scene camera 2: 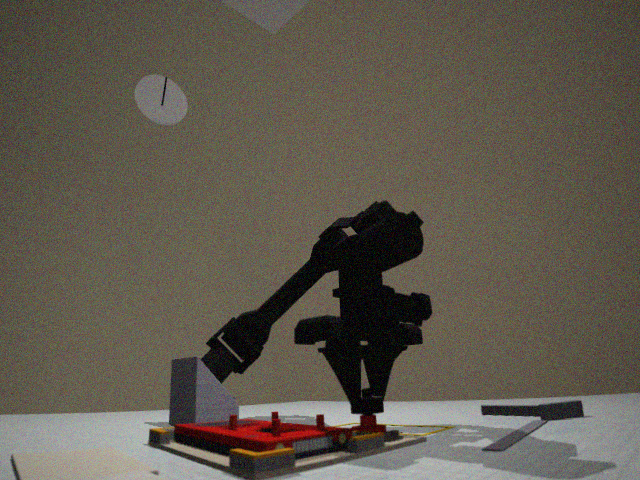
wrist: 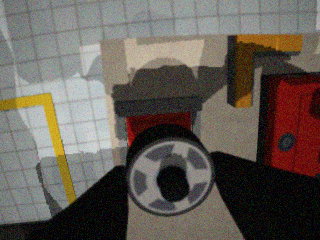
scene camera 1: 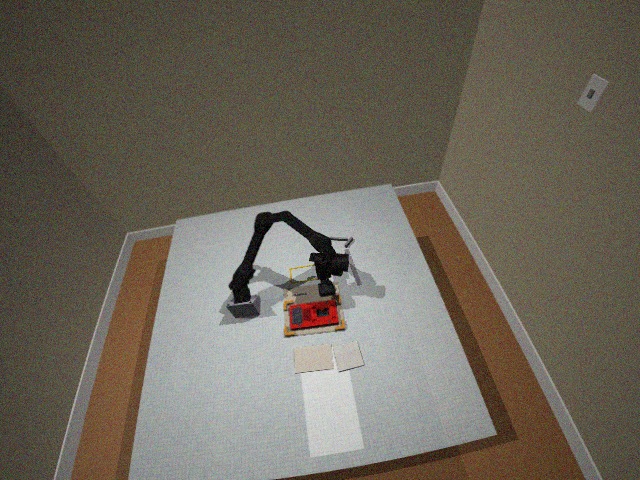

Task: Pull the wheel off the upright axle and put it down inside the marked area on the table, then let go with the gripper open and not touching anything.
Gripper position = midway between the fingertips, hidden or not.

Note:
In view: the gripper [scene camera 2: 367,405] and a beige sheet [scene camera 1: 319,357].
The gripper shows as well in the wrist view [wrist: 168,167]. The wrist view does not show the beige sheet: it is out of frame.

